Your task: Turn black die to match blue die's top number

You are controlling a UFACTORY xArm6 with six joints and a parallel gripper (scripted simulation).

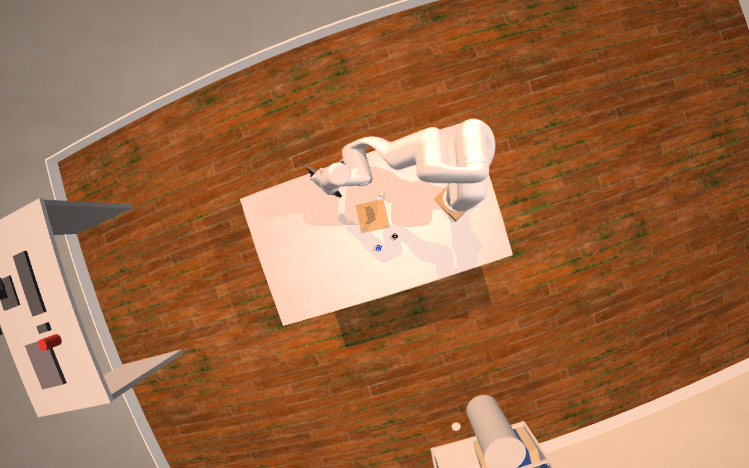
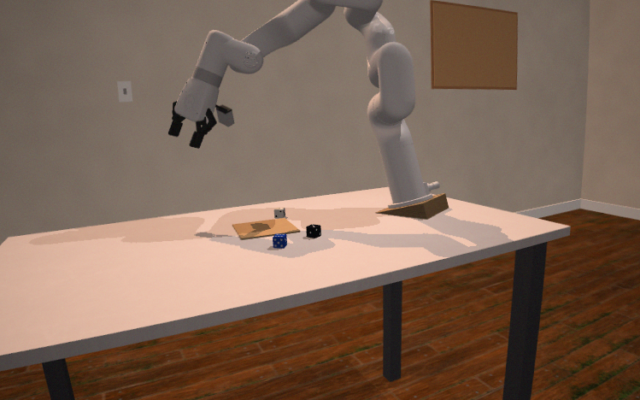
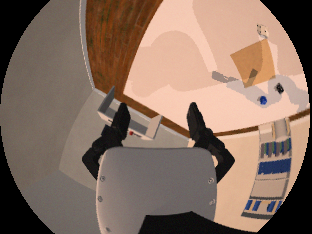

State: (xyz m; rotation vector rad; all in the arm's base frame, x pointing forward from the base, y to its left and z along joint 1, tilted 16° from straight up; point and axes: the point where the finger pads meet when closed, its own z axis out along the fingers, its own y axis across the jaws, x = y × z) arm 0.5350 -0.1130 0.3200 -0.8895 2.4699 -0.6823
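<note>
The white die lies 230 mm behind my hand, 210 mm below it and 70 mm to the left of it. The rest, counted from my hand: blue die 330 mm to the left, 210 mm below, 150 mm behind; then mat 230 mm below, 170 mm to the left, 160 mm behind; then black die 290 mm to the left, 240 mm behind, 210 mm below.
</note>
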